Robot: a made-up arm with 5 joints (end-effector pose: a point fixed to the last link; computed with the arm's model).
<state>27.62 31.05 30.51 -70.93 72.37</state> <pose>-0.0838 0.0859 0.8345 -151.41 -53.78 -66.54</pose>
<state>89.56 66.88 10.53 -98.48 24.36</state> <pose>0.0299 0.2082 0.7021 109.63 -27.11 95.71</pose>
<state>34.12 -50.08 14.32 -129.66 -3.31</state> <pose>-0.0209 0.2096 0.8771 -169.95 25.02 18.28</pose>
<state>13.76 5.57 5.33 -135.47 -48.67</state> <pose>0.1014 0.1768 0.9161 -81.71 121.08 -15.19</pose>
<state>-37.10 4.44 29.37 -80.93 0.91</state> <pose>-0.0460 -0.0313 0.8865 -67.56 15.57 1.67</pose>
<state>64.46 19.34 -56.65 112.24 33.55</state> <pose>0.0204 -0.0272 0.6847 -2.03 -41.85 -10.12</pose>
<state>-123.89 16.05 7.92 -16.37 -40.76</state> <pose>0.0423 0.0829 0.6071 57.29 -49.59 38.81</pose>
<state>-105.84 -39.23 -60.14 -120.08 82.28</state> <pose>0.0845 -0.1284 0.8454 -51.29 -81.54 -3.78</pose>
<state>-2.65 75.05 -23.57 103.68 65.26</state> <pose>0.0765 0.0217 0.6570 30.59 -73.20 -82.68</pose>
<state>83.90 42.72 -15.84 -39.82 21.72</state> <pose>-0.0619 0.1959 0.8915 -156.64 18.89 -28.07</pose>
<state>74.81 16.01 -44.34 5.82 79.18</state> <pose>-0.0348 0.0429 0.9265 -116.15 -28.82 -22.80</pose>
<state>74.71 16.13 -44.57 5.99 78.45</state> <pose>-0.0351 0.0428 0.9269 -115.82 -27.96 -22.57</pose>
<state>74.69 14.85 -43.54 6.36 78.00</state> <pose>-0.0316 0.0399 0.9279 -115.22 -28.19 -20.59</pose>
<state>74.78 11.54 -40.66 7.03 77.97</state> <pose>-0.0221 0.0328 0.9295 -114.03 -29.98 -16.09</pose>
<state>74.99 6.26 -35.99 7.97 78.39</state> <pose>-0.0062 0.0222 0.9304 -111.76 -33.12 -9.29</pose>
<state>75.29 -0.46 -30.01 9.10 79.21</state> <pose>0.0154 0.0094 0.9287 -107.92 -36.99 -1.08</pose>
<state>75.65 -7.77 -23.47 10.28 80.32</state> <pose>0.0401 -0.0033 0.9232 -102.54 -40.82 7.19</pose>
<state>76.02 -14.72 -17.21 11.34 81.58</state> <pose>0.0638 -0.0138 0.9140 -96.36 -44.01 14.28</pose>
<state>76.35 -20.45 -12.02 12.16 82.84</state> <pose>0.0831 -0.0213 0.9033 -90.58 -46.32 19.42</pose>
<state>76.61 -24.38 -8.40 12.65 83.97</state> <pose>0.0958 -0.0257 0.8942 -86.29 -47.88 22.44</pose>
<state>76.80 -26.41 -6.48 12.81 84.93</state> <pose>0.1020 -0.0276 0.8890 -84.01 -48.93 23.63</pose>
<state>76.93 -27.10 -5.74 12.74 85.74</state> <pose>0.1040 -0.0280 0.8869 -83.24 -49.74 23.69</pose>
